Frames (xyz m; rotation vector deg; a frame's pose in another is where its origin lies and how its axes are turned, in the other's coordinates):
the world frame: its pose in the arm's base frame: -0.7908 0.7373 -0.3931 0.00 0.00 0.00
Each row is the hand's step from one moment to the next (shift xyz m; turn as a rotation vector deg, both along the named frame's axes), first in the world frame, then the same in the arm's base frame.
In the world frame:
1: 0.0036 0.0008 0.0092 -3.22 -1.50 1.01
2: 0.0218 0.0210 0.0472 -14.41 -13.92 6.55
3: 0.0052 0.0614 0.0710 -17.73 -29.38 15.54
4: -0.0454 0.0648 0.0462 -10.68 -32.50 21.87
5: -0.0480 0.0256 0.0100 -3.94 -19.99 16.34
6: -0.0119 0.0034 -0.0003 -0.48 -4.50 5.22
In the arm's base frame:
1: 0.0036 0.0008 0.0092 -3.22 -1.50 1.01
2: 0.0218 0.0210 0.0472 -14.41 -13.92 6.55
3: 0.0052 0.0614 0.0710 -17.73 -29.38 15.54
4: -0.0454 0.0648 0.0462 -10.68 -32.50 21.87
5: -0.0480 0.0256 0.0100 -3.94 -19.99 16.34
6: -0.0119 0.0034 -0.0003 -0.48 -4.50 5.22

